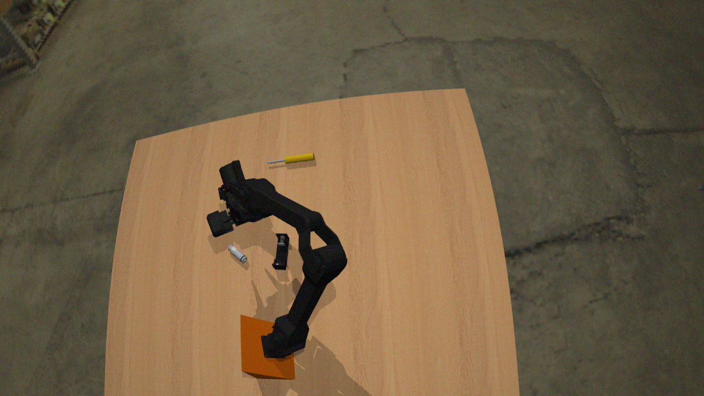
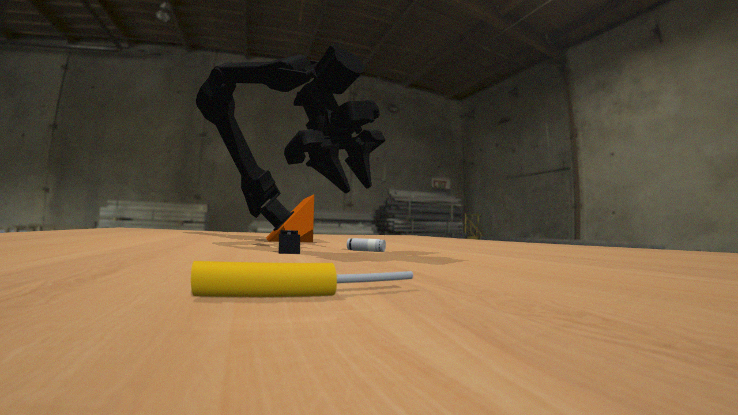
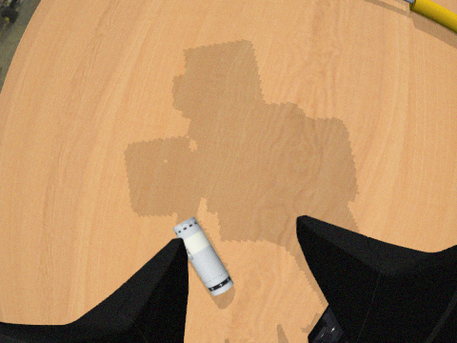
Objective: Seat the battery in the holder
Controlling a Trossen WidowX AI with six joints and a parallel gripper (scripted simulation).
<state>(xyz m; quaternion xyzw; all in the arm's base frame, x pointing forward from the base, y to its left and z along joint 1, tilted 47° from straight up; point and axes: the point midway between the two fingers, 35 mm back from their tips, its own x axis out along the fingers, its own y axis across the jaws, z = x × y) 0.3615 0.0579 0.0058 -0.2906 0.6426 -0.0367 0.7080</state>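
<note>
Right now the battery is 50 mm behind my gripper tip, 40 mm to the left of it and 90 mm below it. Round my gripper tip: yellow-handled screwdriver (240 mm ahead, 140 mm to the right, 90 mm below).
</note>
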